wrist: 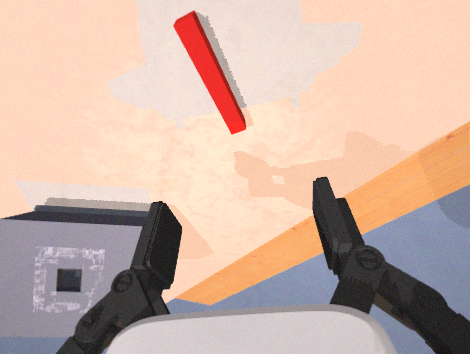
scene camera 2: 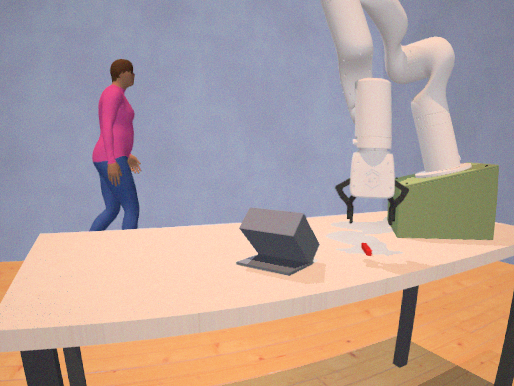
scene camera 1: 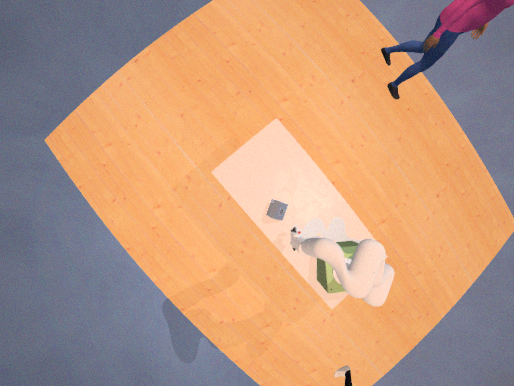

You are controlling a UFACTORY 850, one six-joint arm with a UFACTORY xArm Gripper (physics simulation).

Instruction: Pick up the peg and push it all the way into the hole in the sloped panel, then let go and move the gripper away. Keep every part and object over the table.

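Observation:
A red peg [scene camera 1: 299, 232] [scene camera 2: 366, 249] [wrist: 212, 75] lies flat on the table. In the wrist view it slants from upper left to lower right, beyond the fingertips; in scene camera 1 the gripper hides most of it. The grey sloped panel [scene camera 1: 276, 209] [scene camera 2: 274, 221] [wrist: 20, 280] stands on the table, apart from the peg. Its square hole [wrist: 69, 280] shows at the lower left of the wrist view, framed by a pale patterned square. My gripper [scene camera 1: 294, 239] [scene camera 2: 371, 221] [wrist: 240, 204] is open and empty, above the table, with its fingers not around the peg.
The green arm base [scene camera 1: 325, 281] [scene camera 2: 445, 207] stands at one end of the table [scene camera 1: 275, 145] [scene camera 2: 125, 280]. The table's edge crosses the lower right of the wrist view, near the right finger. A person in a pink top [scene camera 1: 457, 19] [scene camera 2: 116, 120] is beyond the table.

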